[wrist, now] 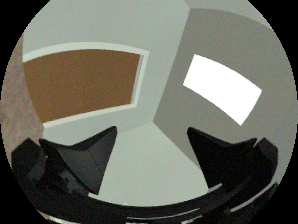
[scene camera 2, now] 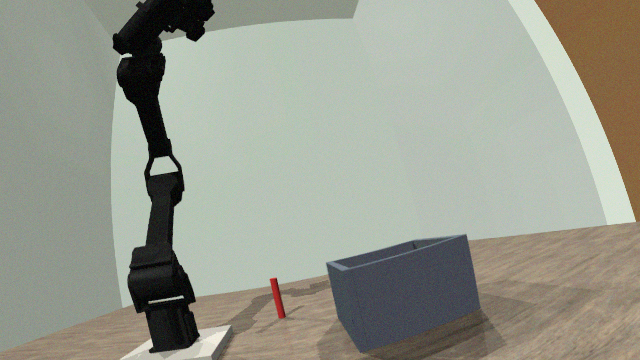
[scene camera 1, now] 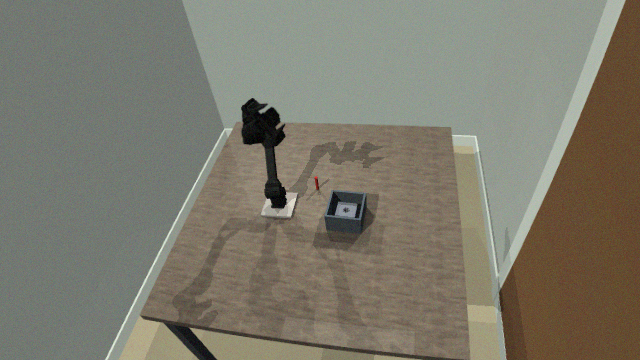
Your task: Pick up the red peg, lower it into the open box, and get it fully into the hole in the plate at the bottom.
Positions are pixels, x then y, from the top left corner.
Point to a grey-blue box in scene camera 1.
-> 333, 223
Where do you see a grey-blue box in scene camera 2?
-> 381, 297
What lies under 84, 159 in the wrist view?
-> The gripper.
